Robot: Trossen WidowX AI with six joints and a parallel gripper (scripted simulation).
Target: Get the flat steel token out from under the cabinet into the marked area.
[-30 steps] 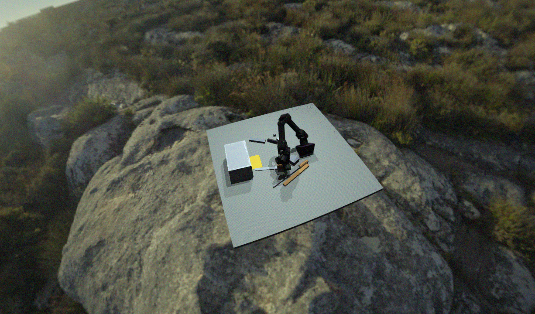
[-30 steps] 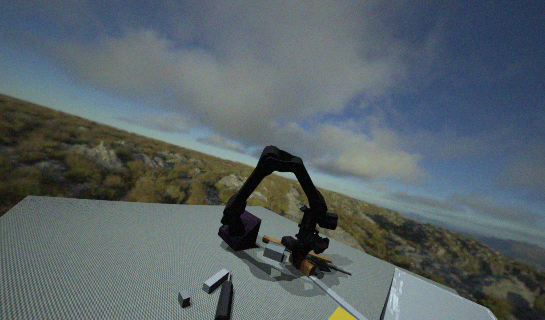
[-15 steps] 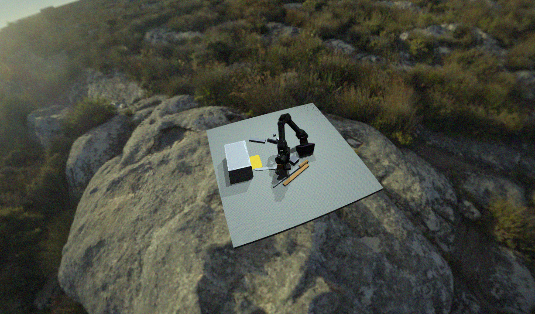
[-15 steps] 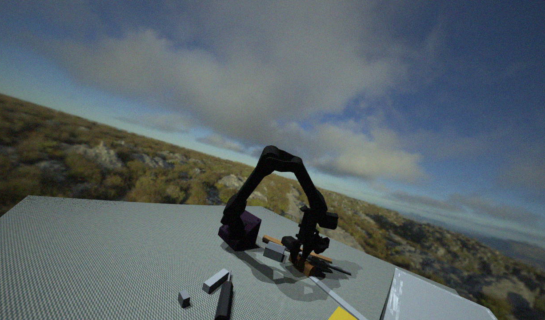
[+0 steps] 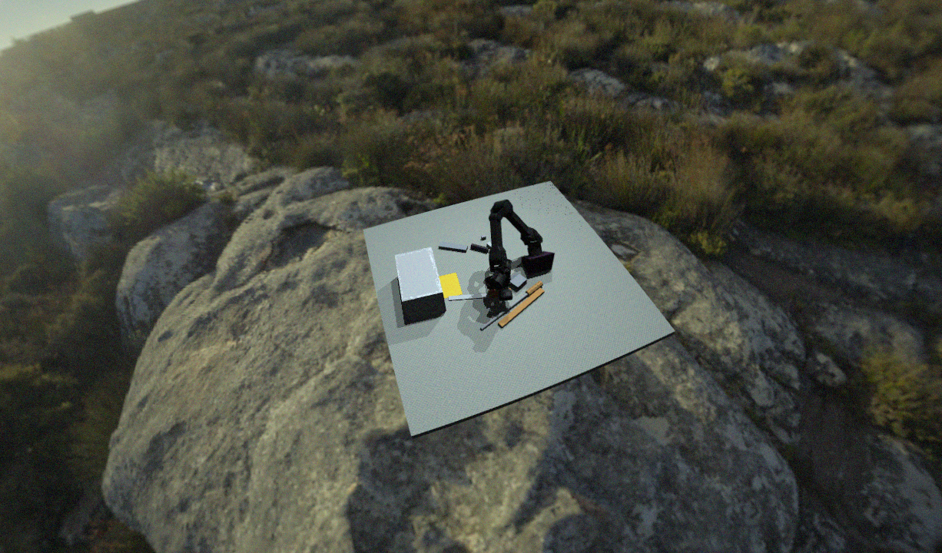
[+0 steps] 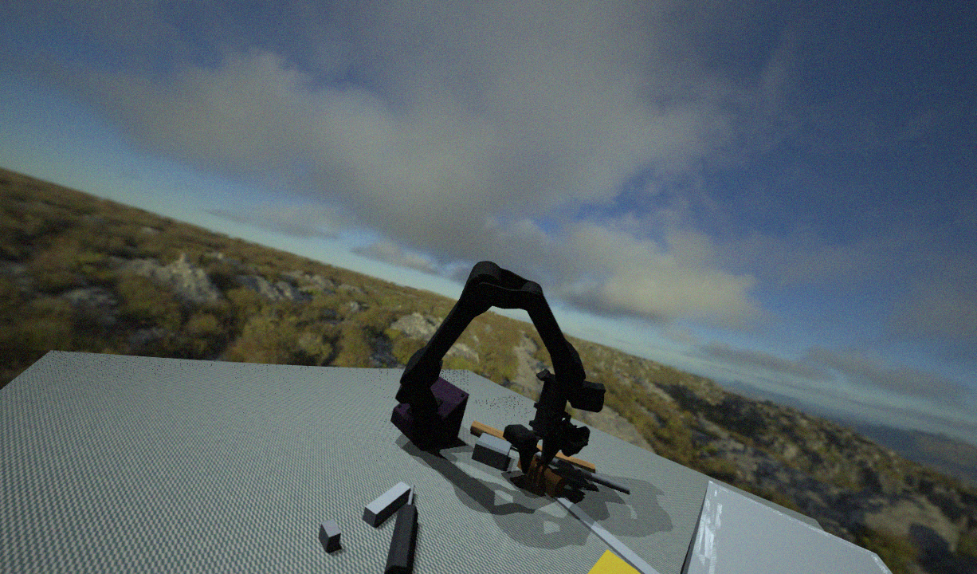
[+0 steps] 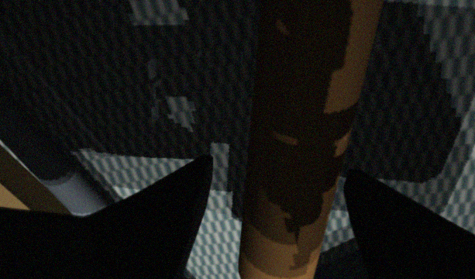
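The grey block is 90 mm behind my gripper tip, 30 mm to the right of it and 10 mm above it. From my gripper tip the other things lie so: grey bar 90 mm behind, 310 mm to the right; then small grey cube 70 mm behind, 410 mm to the right; then wooden stick 50 mm behind, 110 mm to the left.
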